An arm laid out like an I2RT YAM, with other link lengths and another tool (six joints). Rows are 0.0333 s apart.
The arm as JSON. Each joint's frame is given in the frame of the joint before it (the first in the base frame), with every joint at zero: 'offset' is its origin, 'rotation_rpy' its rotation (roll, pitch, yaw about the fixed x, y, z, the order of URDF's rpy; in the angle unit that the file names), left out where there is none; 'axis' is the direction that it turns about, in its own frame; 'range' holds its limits. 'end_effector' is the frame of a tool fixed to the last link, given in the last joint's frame.
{
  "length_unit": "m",
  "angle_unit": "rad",
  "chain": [
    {
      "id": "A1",
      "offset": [
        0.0,
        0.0,
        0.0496
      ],
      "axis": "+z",
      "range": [
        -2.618,
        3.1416
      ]
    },
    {
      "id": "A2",
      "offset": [
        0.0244,
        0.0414,
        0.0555
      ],
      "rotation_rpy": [
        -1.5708,
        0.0,
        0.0
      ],
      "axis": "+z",
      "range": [
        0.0,
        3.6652
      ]
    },
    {
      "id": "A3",
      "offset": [
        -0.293,
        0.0,
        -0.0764
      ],
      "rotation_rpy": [
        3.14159,
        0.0,
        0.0
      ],
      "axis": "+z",
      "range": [
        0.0,
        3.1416
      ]
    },
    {
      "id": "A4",
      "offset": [
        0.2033,
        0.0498,
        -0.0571
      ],
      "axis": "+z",
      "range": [
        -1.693,
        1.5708
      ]
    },
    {
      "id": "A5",
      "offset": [
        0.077,
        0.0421,
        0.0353
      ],
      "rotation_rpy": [
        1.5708,
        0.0,
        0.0
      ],
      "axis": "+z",
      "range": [
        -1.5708,
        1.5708
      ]
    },
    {
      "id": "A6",
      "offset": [
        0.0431,
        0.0,
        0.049
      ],
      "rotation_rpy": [
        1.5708,
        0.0,
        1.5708
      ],
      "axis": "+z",
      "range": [
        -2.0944,
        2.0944
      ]
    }
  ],
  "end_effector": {
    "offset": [
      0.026,
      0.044,
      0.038
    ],
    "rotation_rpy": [
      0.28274,
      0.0,
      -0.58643
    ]
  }
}
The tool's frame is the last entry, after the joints.
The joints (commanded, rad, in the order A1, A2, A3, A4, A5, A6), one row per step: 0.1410, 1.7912, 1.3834, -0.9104, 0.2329, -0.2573; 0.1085, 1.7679, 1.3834, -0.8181, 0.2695, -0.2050; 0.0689, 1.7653, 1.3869, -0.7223, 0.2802, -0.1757; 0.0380, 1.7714, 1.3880, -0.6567, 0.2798, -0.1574; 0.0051, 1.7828, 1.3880, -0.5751, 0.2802, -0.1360; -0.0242, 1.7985, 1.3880, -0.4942, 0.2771, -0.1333; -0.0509, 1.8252, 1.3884, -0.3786, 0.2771, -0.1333; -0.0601, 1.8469, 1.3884, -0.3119, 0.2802, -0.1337; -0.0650, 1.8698, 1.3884, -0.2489, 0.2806, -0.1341; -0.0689, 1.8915, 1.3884, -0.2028, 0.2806, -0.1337; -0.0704, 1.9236, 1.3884, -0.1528, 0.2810, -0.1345; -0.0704, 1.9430, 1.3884, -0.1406, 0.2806, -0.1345; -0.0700, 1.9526, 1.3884, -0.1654, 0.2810, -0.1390; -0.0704, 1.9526, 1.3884, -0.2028, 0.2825, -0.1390
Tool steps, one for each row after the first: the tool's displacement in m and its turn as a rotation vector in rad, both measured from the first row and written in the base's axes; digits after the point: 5 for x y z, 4 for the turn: 0.00857, -0.00928, 0.00747, -0.0032, -0.1300, -0.0919; 0.02074, -0.02004, 0.01058, 0.0087, -0.2386, -0.1625; 0.02941, -0.02873, 0.01051, 0.0207, -0.3029, -0.2098; 0.04030, -0.03857, 0.00965, 0.0333, -0.3780, -0.2614; 0.05177, -0.04843, 0.00837, 0.0398, -0.4439, -0.2906; 0.06887, -0.05869, 0.00643, 0.0437, -0.5339, -0.3152; 0.07931, -0.06296, 0.00356, 0.0431, -0.5794, -0.3243; 0.08956, -0.06554, 0.00001, 0.0452, -0.6195, -0.3280; 0.09731, -0.06759, -0.00441, 0.0467, -0.6442, -0.3314; 0.10648, -0.06889, -0.01247, 0.0473, -0.6620, -0.3319; 0.10966, -0.06909, -0.01897, 0.0469, -0.6548, -0.3319; 0.10721, -0.06895, -0.02450, 0.0409, -0.6193, -0.3289; 0.10211, -0.06886, -0.02726, 0.0357, -0.5821, -0.3309
